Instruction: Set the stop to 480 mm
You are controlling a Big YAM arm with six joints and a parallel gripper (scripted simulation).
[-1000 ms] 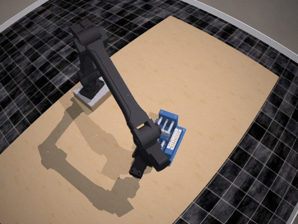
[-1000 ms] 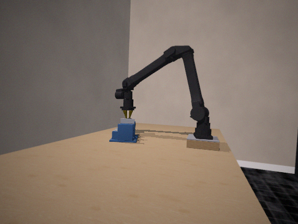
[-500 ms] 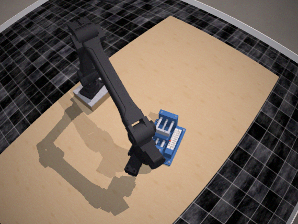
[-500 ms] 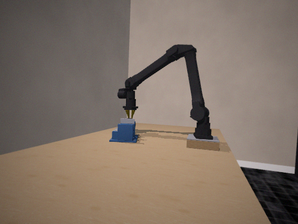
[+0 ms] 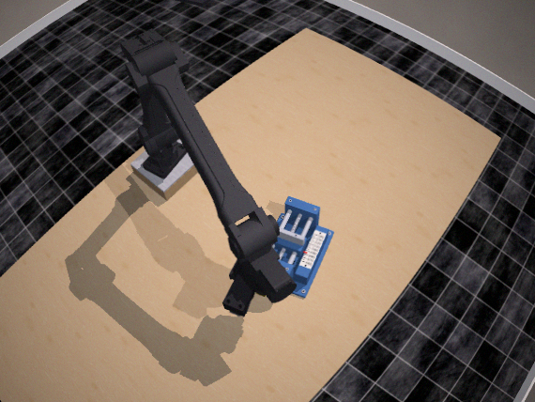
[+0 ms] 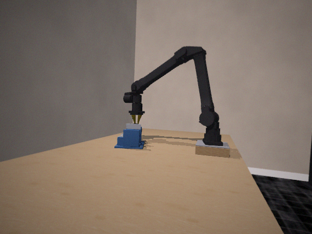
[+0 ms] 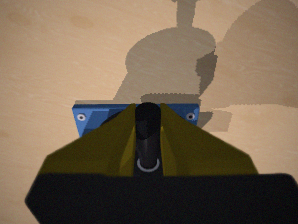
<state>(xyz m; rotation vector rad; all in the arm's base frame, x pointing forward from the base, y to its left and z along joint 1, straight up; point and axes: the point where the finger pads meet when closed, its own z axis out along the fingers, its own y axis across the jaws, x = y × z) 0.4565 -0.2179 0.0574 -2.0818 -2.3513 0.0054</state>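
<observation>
My hand is 30 mm to the right of the black handwheel and 10 mm above it. Round my hand: sliding stop block 150 mm to the left, 20 mm below; then black handwheel handle 10 mm to the left.
</observation>
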